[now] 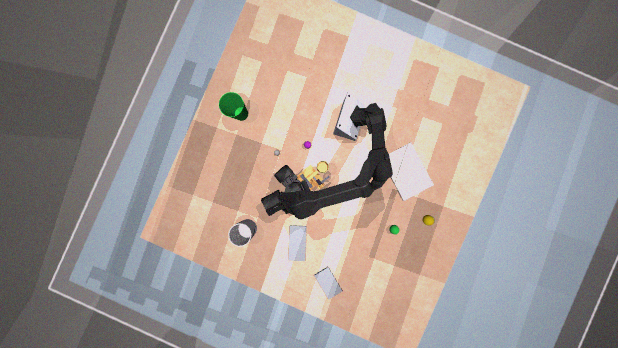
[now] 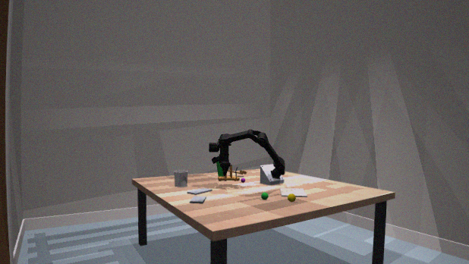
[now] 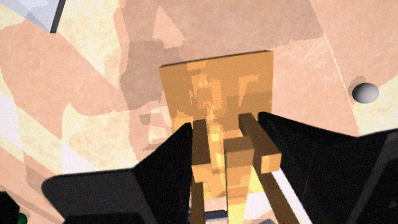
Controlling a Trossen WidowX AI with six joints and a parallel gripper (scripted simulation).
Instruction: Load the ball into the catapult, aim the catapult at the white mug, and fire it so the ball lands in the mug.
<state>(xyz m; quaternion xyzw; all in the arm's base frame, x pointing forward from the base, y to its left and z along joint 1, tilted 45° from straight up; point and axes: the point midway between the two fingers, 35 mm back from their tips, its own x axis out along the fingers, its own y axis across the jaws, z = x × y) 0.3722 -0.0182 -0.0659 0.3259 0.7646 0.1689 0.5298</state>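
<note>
My gripper tip is 18 cm past the purple ball, 6 cm to the left of it and 6 cm above it. Round my gripper tip: small grey ball 8 cm behind, 16 cm to the right, 6 cm below; white mug 27 cm ahead, 10 cm to the right, 4 cm below; orange catapult 6 cm behind, 4 cm to the left, 2 cm above.
</note>
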